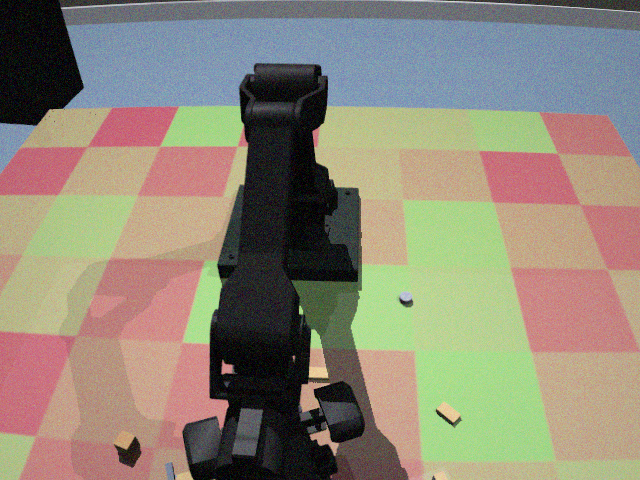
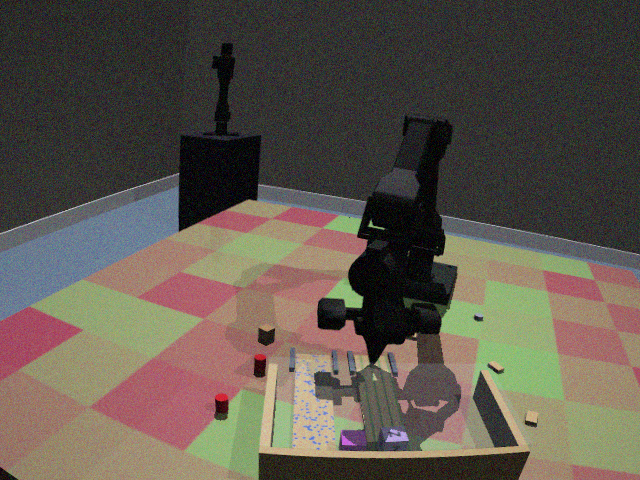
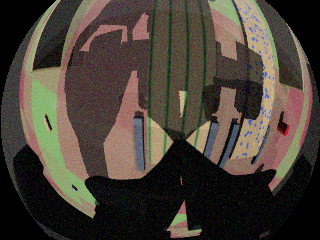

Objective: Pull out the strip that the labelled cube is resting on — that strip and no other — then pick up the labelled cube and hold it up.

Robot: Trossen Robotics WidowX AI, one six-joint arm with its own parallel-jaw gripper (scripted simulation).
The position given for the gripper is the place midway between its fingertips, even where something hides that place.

Observation:
The gripper (image 1: 279,464) is shut and holds nothing. Also in view: a striped strip (image 3: 182,69).
The gripper shows as well in image 2 (image 2: 371,363) and in image 3 (image 3: 179,143). Image 1 misses the striped strip: it is out of frame.

